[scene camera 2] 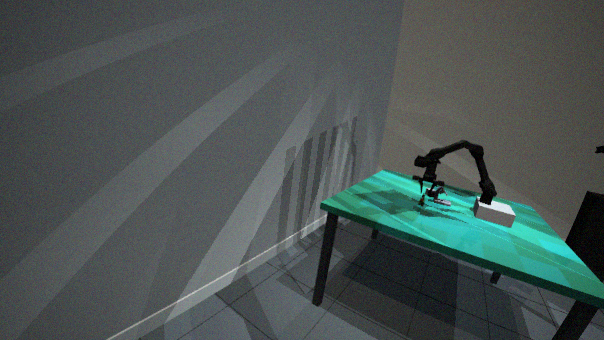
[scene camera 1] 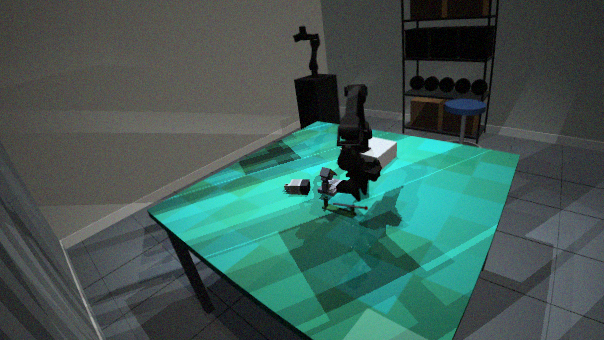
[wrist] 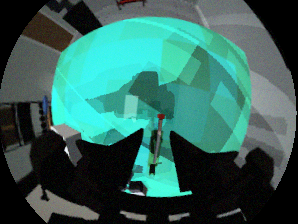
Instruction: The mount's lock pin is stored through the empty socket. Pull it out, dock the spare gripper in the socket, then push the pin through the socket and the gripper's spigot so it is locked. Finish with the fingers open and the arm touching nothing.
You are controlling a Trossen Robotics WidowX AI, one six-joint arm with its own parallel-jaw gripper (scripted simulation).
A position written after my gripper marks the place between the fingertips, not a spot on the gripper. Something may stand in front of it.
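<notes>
My gripper (scene camera 1: 362, 198), also (wrist: 156, 132).
</notes>
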